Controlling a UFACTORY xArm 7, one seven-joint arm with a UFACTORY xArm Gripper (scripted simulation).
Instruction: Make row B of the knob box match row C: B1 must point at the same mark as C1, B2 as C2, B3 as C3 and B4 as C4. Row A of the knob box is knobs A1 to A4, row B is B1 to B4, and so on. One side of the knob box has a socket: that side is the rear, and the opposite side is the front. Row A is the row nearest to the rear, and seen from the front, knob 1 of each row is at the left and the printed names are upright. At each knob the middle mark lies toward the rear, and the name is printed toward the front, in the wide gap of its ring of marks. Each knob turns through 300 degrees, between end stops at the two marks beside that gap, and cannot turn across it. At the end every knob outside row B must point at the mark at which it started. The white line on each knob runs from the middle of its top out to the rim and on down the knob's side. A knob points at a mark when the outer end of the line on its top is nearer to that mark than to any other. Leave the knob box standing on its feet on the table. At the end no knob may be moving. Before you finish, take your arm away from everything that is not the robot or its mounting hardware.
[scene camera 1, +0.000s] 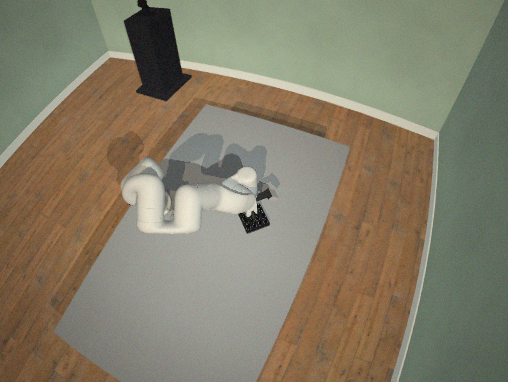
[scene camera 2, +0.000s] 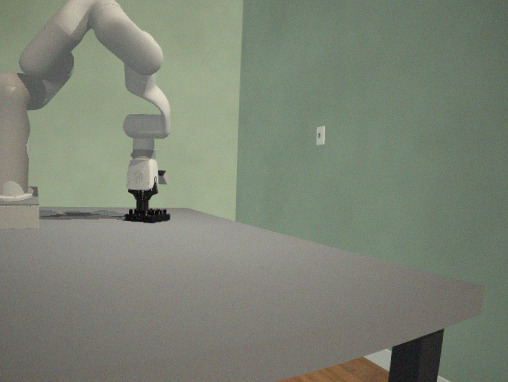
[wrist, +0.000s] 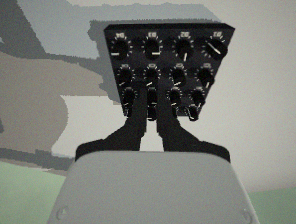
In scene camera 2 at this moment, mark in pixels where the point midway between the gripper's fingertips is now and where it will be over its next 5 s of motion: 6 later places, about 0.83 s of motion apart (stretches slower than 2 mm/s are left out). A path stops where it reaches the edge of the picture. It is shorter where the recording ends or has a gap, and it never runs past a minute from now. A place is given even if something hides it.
My gripper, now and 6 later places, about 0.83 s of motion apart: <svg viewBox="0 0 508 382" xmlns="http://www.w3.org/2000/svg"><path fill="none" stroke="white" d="M142 211L142 201L141 201L140 200L140 198L142 195L142 197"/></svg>
